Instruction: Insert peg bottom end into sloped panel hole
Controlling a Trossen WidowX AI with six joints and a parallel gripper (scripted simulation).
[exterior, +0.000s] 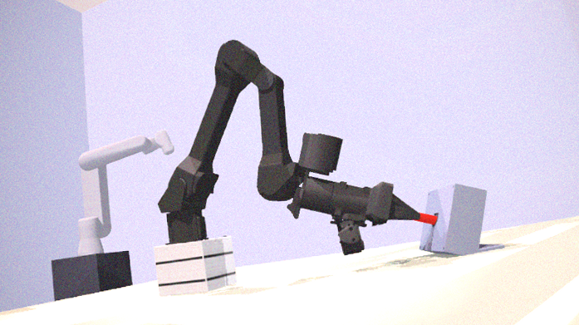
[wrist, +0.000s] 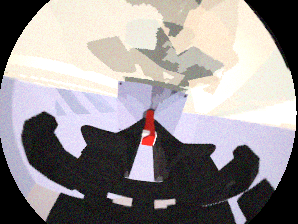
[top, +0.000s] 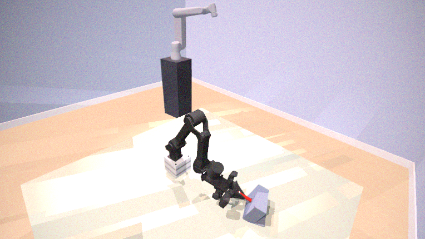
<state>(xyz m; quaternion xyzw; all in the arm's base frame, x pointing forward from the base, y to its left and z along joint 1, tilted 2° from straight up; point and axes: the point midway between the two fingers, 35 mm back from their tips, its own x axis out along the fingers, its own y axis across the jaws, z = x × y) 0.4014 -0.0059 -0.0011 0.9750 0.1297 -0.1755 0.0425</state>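
My gripper tip is 50 mm short of the grey sloped panel, 10 mm to the right of it and 20 mm above it. The rest, counted from my gripper tip: red peg 10 mm behind, 10 mm above.
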